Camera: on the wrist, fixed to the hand. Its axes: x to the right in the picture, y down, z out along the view.
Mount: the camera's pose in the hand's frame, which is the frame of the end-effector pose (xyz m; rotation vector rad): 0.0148 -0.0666 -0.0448 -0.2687 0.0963 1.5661
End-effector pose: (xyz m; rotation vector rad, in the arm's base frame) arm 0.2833 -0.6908 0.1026 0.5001 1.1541 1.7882
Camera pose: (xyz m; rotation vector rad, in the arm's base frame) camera 0.2752 -0.6911 0.0214 -1.0846 -0.3310 -2.5272
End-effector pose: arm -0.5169 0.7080 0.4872 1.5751 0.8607 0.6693
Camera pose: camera -0.5557 0.7500 0.4289 1.7467 -0.6080 1.8294
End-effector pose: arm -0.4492 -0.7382 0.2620 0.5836 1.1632 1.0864
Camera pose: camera -0.4660 -0.7587 0.1848 1.2800 0.4323 2.5350
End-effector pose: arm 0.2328 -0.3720 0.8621 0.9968 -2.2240 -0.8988
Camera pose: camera 0.2837 -0.4330 0.8436 -0.8192 -1.8964 -0.3088
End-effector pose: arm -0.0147 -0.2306 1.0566 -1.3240 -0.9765 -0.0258
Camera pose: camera -0.0148 -0.2799 1.1217 -1.9945 0.3517 0.9778
